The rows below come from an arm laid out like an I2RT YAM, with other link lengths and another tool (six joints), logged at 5 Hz.
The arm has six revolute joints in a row. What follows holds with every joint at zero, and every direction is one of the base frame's.
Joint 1 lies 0.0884 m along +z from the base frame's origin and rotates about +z.
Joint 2 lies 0.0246 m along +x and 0.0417 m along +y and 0.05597 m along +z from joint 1 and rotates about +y.
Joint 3 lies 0.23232 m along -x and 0.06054 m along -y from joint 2 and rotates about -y.
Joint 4 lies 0.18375 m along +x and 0.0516 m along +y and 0.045 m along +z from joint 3 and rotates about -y.
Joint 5 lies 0.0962 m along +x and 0.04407 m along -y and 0.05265 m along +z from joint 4 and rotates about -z.
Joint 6 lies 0.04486 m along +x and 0.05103 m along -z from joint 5 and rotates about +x.
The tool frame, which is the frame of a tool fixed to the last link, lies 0.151 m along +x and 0.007 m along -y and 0.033 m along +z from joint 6; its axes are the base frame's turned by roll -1.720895, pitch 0.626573 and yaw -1.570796 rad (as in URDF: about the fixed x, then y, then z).
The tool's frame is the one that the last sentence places.
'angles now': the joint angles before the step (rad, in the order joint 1, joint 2, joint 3, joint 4, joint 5, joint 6). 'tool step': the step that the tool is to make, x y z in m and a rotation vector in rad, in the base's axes. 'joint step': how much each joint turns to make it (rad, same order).
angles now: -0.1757 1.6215 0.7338 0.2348 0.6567 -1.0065
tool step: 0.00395 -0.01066 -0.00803 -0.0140 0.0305 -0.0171
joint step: -0.0206 0.0599 0.0348 0.0113 0.0091 -0.0221
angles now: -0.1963 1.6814 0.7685 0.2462 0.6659 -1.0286
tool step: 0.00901 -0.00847 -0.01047 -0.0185 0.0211 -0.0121
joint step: -0.0099 0.0846 0.0365 0.0440 0.0156 -0.0207
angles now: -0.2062 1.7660 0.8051 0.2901 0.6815 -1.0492
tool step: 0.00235 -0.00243 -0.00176 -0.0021 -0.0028 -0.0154
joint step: 0.0016 0.0229 0.0164 0.0020 0.0142 0.0122
